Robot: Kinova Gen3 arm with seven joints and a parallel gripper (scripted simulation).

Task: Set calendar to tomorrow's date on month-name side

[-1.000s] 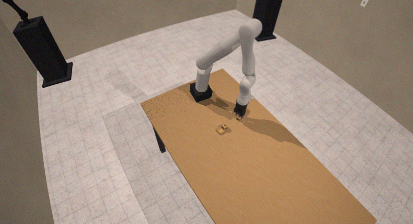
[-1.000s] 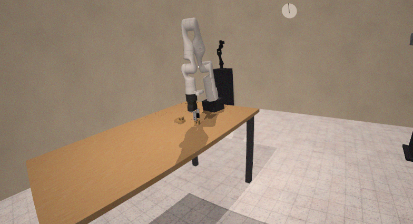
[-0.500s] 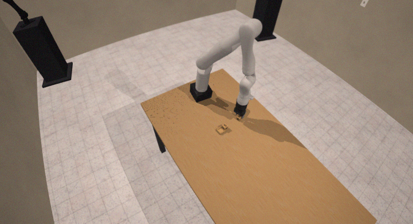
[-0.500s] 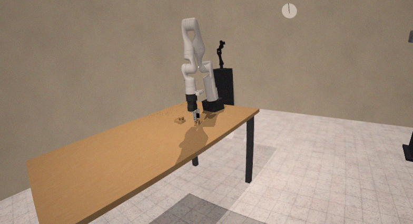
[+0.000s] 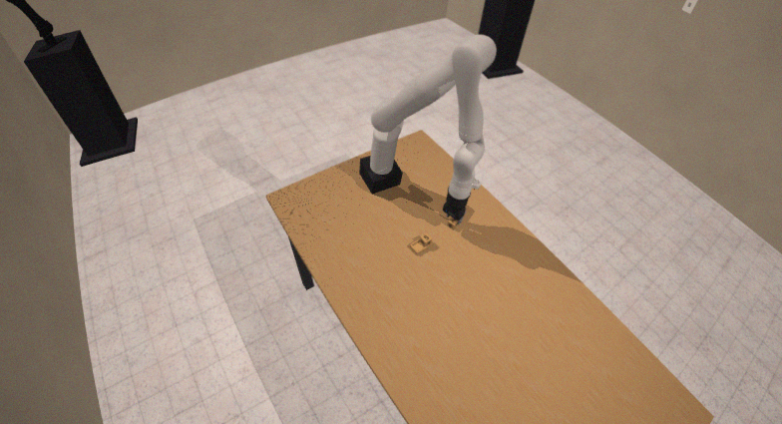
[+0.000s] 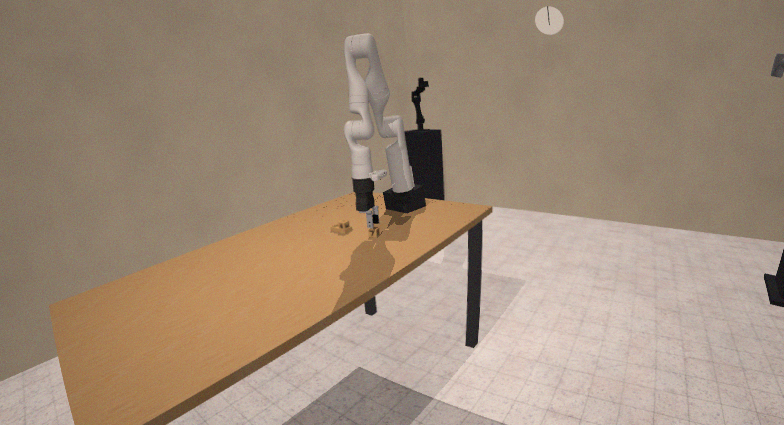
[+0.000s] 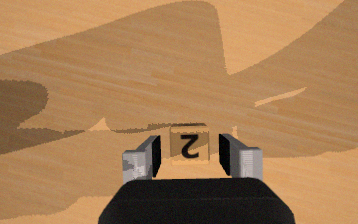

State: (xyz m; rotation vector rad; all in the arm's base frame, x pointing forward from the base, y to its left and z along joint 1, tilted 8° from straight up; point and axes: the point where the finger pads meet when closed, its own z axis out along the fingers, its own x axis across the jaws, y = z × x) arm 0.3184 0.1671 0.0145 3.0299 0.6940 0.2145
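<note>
The wooden date cube lies 4 cm below my hand. From my hand the other things lie so: wooden tray (4 cm ahead, 15 cm to the right, 5 cm below).
</note>
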